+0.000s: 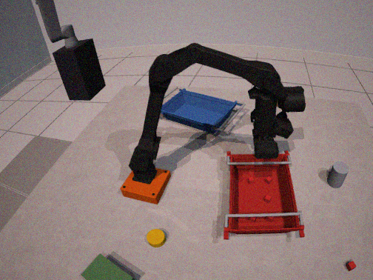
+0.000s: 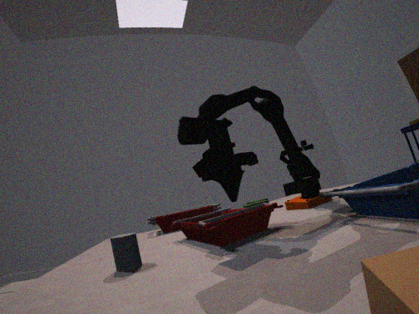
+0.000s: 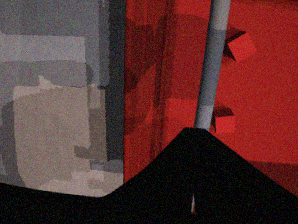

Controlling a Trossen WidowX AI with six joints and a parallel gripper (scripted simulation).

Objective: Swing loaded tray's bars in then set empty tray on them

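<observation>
The blue tray lies 280 mm to the left of my gripper tip, 280 mm behind it and 50 mm below it. The rest, counted from my gripper tip: tan box: 450 mm to the left, 80 mm ahead, 60 mm below; then yellow disc: 290 mm to the right, 240 mm behind, 80 mm below; then grey cylinder: 270 mm ahead, 60 mm below.
</observation>
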